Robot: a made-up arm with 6 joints.
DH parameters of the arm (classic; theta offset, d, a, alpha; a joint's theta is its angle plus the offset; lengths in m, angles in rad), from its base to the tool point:
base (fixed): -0.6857 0 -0.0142 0
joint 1: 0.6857 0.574 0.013 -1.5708
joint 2: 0.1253 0 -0.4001 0
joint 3: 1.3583 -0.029 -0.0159 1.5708
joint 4: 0 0.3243 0.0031 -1.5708
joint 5: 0 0.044 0.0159 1.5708
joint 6: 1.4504 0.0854 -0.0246 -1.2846
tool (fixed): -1.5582 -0.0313 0 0
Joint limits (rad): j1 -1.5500..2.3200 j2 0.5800..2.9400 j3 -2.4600..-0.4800 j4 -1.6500..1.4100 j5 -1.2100..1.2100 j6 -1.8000..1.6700
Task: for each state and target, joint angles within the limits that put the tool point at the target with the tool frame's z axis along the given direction. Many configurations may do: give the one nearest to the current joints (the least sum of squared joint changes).
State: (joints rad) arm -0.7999 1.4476 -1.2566 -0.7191 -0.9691 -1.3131
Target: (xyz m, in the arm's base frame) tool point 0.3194 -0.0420 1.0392 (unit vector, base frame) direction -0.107 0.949 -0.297
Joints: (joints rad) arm -0.2161 1.3536 -1.2883 -0.7694 -1.2100 -0.9709
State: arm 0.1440 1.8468 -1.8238 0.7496 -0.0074 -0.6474
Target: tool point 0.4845 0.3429 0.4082 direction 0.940 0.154 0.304
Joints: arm 0.5982 2.5762 -1.4873 0.9242 -0.0861 -0.3905
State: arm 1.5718 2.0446 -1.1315 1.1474 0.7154 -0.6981
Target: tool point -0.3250 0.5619 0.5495 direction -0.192 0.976 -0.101
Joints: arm 2.0082 2.4935 -1.6994 1.3721 0.8350 -0.4184
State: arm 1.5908 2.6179 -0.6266 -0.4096 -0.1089 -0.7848
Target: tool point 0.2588 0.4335 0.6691 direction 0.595 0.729 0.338
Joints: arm 0.9907 1.9649 -1.2738 0.3468 0.3378 -0.0715
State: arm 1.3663 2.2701 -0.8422 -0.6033 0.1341 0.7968
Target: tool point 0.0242 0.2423 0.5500 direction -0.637 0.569 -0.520
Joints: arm 1.6927 1.9242 -0.4800 -0.6909 0.4171 0.0114
